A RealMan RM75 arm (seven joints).
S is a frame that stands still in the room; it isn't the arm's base.
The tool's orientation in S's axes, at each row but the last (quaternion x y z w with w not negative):
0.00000, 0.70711, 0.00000, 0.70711
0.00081, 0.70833, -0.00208, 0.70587
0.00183, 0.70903, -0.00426, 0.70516
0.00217, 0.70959, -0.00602, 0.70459
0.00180, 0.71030, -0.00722, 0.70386
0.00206, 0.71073, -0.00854, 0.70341
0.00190, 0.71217, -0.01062, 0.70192
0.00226, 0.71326, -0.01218, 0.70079
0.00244, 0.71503, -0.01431, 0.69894
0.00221, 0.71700, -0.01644, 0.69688
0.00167, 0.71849, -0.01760, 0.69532
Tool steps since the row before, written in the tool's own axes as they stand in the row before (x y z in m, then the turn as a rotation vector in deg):
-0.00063, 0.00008, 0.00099, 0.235, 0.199, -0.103
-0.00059, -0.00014, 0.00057, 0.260, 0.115, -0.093
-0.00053, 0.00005, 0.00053, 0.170, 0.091, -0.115
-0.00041, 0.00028, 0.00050, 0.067, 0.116, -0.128
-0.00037, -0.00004, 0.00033, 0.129, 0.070, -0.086
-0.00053, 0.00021, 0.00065, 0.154, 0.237, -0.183
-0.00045, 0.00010, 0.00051, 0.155, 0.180, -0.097
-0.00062, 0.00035, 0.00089, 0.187, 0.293, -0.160
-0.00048, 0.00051, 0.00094, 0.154, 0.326, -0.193
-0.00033, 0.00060, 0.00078, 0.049, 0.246, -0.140
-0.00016, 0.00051, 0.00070, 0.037, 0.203, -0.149
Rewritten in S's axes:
0.00099, 0.00008, 0.00063, -0.103, 0.199, -0.235
0.00057, -0.00014, 0.00059, -0.093, 0.115, -0.260
0.00053, 0.00005, 0.00053, -0.115, 0.091, -0.170
0.00051, 0.00028, 0.00040, -0.127, 0.117, -0.067
0.00033, -0.00004, 0.00037, -0.086, 0.070, -0.129
0.00066, 0.00021, 0.00052, -0.181, 0.238, -0.154
0.00052, 0.00010, 0.00044, -0.096, 0.180, -0.156
0.00091, 0.00034, 0.00060, -0.157, 0.294, -0.188
0.00096, 0.00050, 0.00045, -0.189, 0.328, -0.155
0.00080, 0.00059, 0.00030, -0.135, 0.249, -0.050
0.00072, 0.00049, 0.00013, -0.145, 0.206, -0.037

